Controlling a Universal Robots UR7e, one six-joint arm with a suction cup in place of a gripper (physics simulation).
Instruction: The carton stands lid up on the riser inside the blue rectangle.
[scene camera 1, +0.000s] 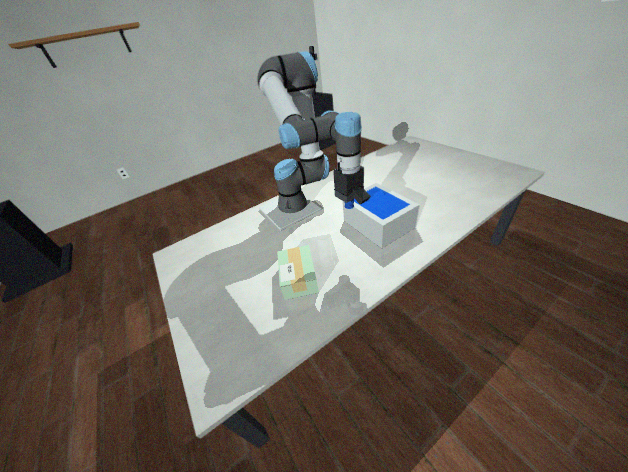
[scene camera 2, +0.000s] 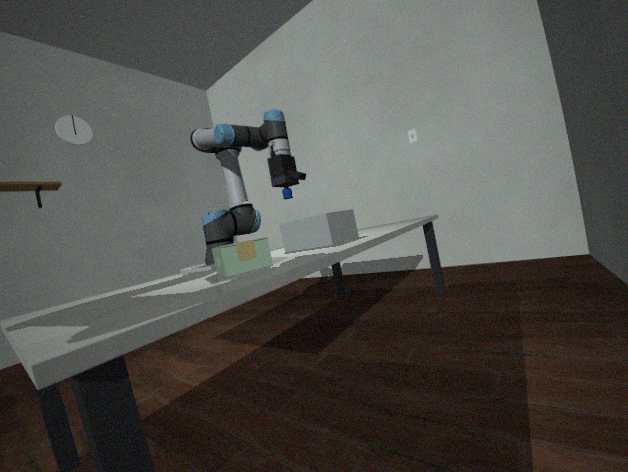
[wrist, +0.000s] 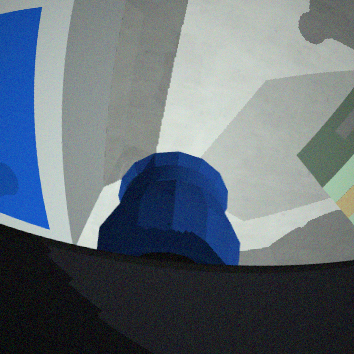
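There's a pale green carton (scene camera 1: 297, 278) resting on the table. Scene camera 2 shows the pale green carton (scene camera 2: 232, 259) as well, and the wrist view shows the pale green carton (wrist: 320, 155) too. There's also a grey riser (scene camera 2: 326, 229), and my suction cup is 24 cm from the middle of that riser. My suction cup (wrist: 172, 201) holds nothing.
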